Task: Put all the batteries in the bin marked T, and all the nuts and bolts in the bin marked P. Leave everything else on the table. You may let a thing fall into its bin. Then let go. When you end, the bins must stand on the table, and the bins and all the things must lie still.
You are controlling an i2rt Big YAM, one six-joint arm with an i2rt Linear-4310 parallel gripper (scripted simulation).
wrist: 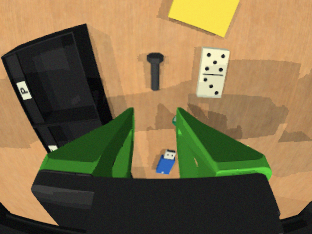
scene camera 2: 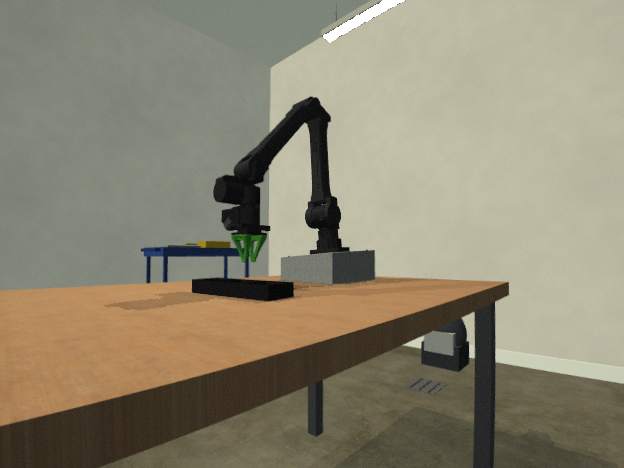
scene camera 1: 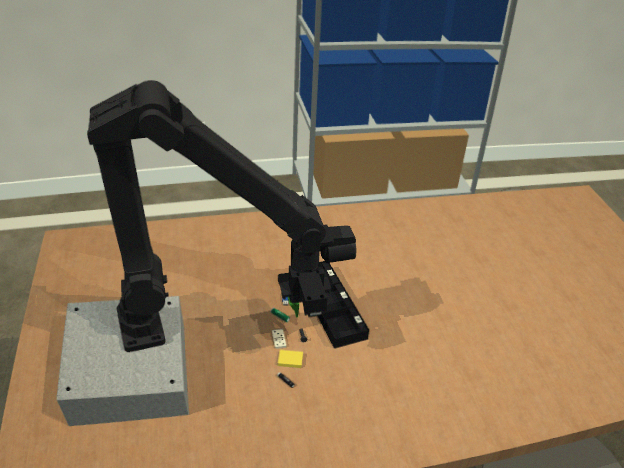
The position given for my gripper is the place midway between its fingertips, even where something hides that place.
In view: my gripper (scene camera 2: 248, 262), a white domino (wrist: 213, 63) and a black tray (scene camera 1: 343, 318).
The black tray also shows in the wrist view (wrist: 52, 68) and in scene camera 2 (scene camera 2: 261, 290). My gripper also shows in the wrist view (wrist: 155, 115). Scene camera 2 does not show the white domino, which is hidden by the black tray.
